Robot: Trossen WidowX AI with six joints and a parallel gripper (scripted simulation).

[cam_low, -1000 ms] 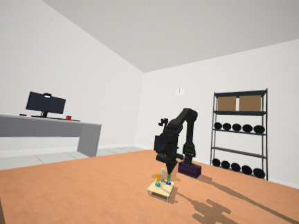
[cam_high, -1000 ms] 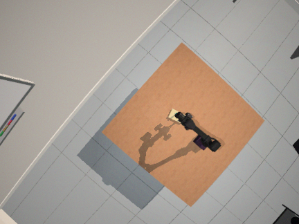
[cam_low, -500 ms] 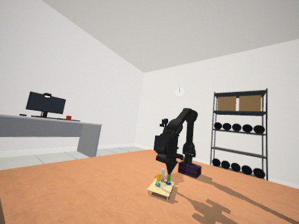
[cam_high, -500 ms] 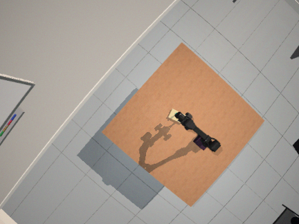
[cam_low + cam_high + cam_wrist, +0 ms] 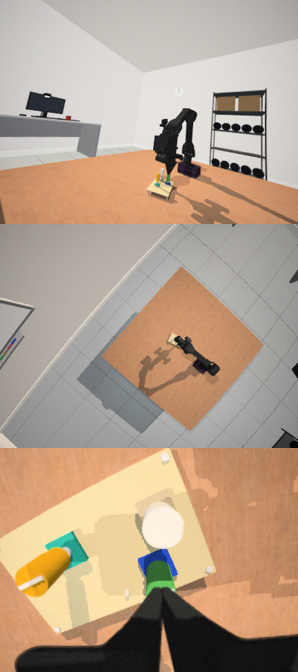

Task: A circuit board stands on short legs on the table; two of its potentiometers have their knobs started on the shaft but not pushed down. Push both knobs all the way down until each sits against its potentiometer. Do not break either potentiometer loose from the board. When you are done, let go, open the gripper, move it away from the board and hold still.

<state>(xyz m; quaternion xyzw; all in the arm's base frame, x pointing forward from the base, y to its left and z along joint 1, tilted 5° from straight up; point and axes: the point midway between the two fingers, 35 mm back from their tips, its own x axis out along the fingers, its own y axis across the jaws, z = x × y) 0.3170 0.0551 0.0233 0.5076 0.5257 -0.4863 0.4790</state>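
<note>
The green knob is 10 mm below my gripper tip.
</note>
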